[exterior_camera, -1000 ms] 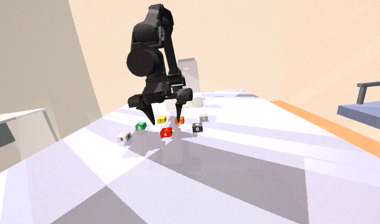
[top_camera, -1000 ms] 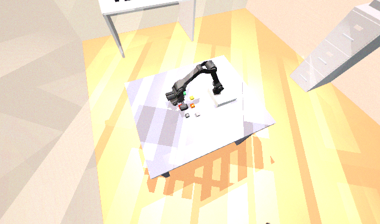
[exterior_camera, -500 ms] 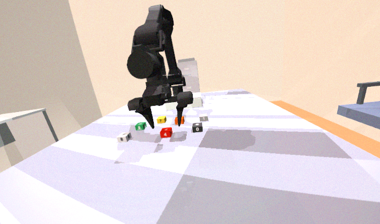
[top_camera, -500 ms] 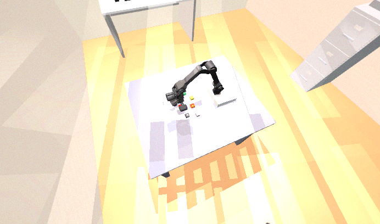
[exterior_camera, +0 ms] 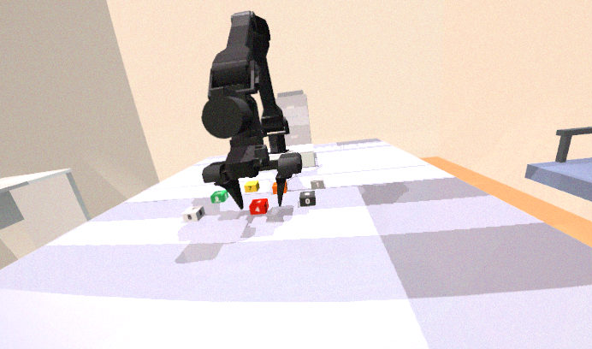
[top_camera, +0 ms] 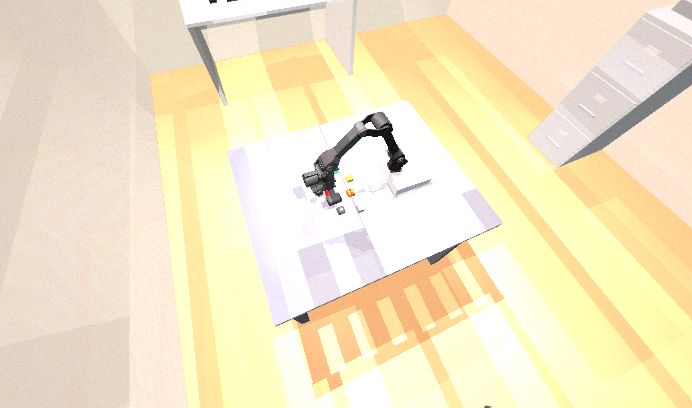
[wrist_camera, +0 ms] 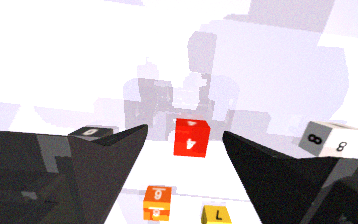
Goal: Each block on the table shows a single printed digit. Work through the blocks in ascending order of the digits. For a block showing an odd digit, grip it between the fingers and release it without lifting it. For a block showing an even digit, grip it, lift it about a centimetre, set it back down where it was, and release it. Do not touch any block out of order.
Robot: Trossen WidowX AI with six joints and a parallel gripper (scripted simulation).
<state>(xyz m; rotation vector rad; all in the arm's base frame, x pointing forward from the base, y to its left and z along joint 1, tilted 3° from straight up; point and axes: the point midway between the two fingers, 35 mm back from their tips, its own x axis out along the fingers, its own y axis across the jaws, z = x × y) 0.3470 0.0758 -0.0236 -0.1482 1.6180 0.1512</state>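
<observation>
The orange block lies 11 cm behind my gripper tip. The rest, counted from my gripper tip: yellow block (12 cm behind, 8 cm to the right); then red block (1 cm to the right); then dark grey block (9 cm to the left, 4 cm behind).
</observation>
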